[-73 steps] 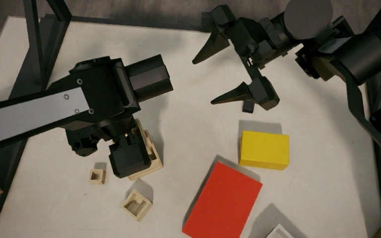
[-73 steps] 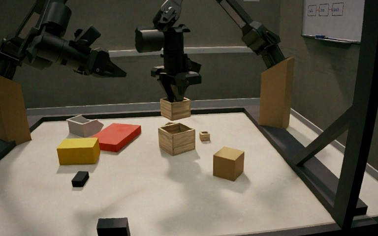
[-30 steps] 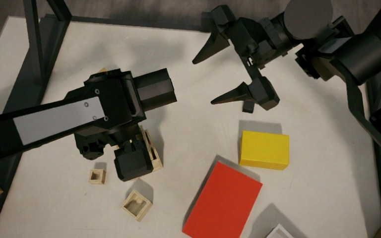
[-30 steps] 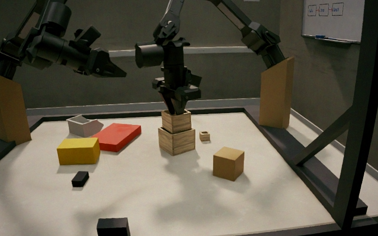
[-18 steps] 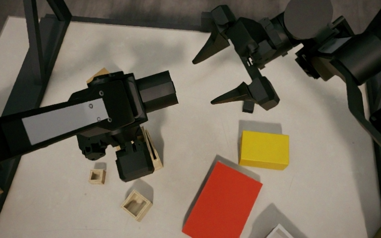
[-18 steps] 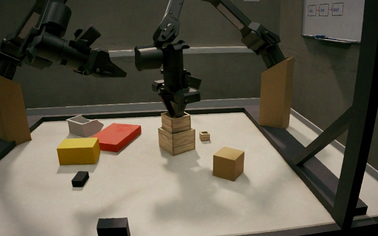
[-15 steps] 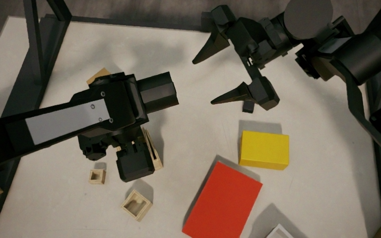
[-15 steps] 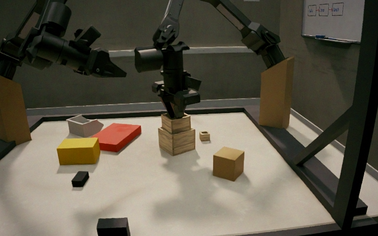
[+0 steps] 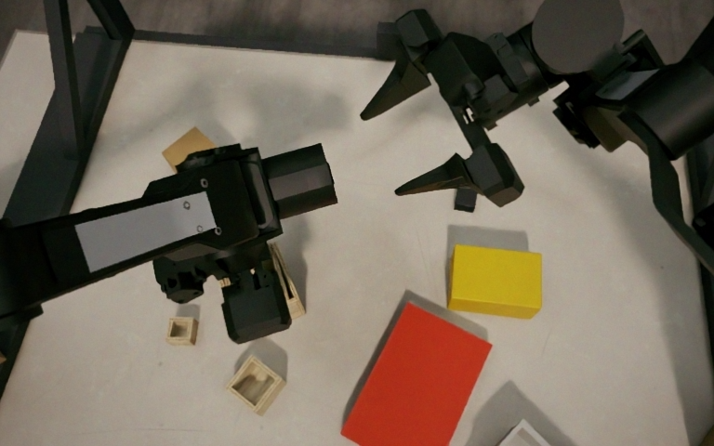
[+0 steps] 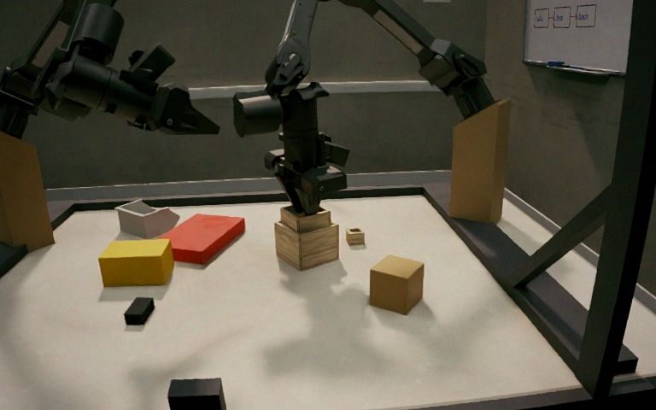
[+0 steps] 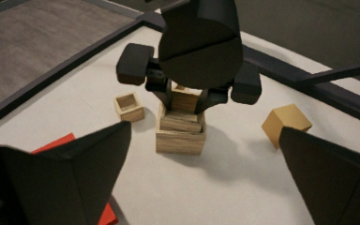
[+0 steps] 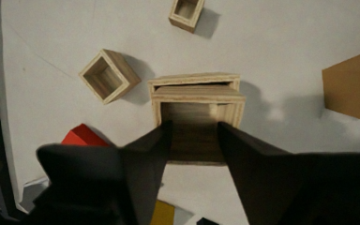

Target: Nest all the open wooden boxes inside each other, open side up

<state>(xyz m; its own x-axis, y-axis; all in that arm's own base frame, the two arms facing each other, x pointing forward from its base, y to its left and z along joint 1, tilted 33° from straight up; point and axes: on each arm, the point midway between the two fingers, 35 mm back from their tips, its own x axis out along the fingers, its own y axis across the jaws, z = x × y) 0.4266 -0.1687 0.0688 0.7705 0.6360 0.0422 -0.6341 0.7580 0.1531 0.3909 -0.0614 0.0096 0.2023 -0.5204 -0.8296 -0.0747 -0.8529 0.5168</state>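
Right now the biggest wooden box is 90 mm below my right hand. Round my right hand: tan cube 170 mm behind, 120 mm to the right, 80 mm below; then red slab 100 mm ahead, 200 mm to the left, 100 mm below; then smallest wooden box 60 mm ahead, 90 mm to the right, 100 mm below.
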